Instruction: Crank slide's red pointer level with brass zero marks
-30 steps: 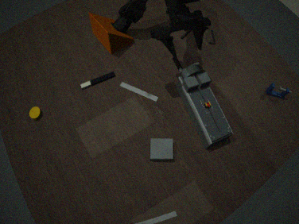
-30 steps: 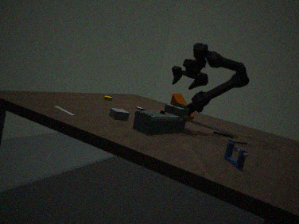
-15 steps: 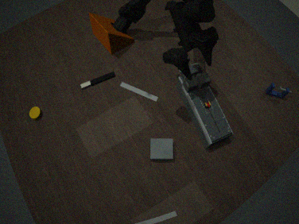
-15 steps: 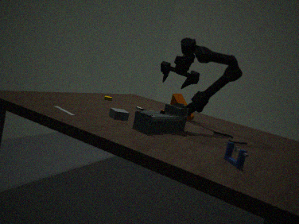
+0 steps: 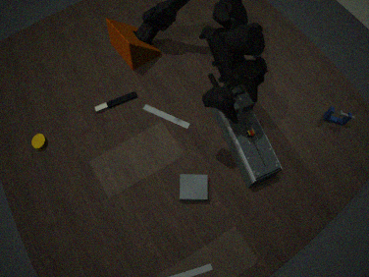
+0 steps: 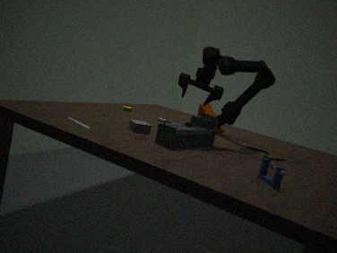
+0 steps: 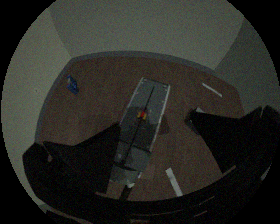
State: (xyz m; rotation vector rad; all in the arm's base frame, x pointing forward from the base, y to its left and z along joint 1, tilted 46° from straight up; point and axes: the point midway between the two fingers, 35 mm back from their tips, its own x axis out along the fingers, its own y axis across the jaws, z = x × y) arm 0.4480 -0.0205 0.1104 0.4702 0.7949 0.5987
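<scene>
My gripper tip is 30 mm short of the red pointer, 20 mm to the right of it and 90 mm above it. From my gripper tip the other things lie so: grey block 70 mm ahead, 180 mm to the right, 150 mm below; then yellow disc 280 mm behind, 530 mm to the right, 160 mm below; then black-and-white marker 290 mm behind, 260 mm to the right, 160 mm below.
</scene>
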